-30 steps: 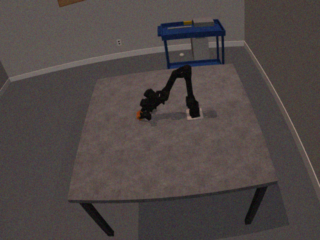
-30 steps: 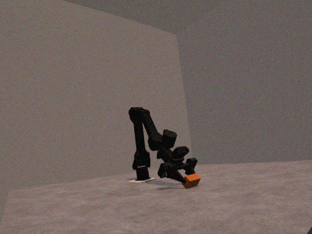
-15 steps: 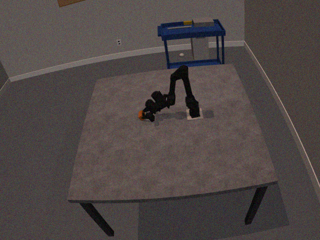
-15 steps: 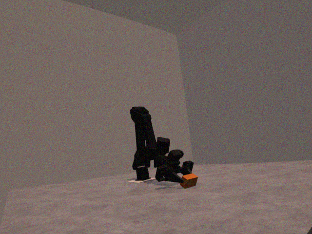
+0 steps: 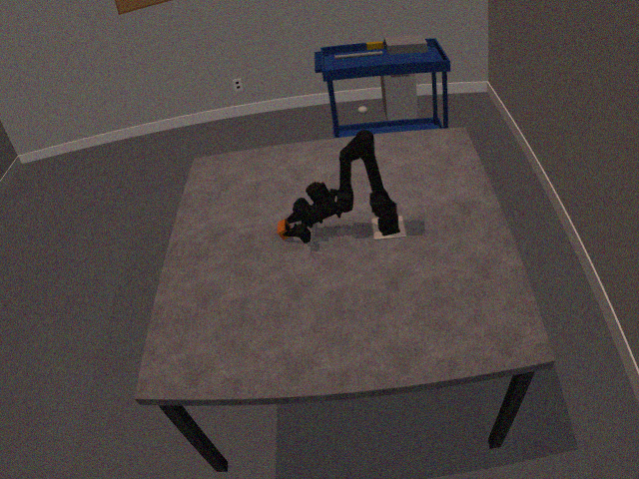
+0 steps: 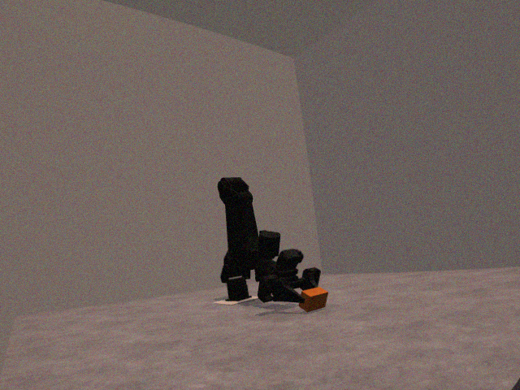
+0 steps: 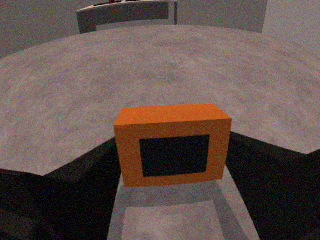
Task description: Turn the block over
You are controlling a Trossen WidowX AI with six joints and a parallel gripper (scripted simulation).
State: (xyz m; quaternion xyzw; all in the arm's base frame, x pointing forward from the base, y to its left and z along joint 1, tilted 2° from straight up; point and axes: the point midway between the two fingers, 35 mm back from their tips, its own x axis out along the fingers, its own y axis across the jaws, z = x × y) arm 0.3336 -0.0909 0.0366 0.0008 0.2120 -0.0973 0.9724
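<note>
My gripper tip is 10 mm past the orange block.
</note>
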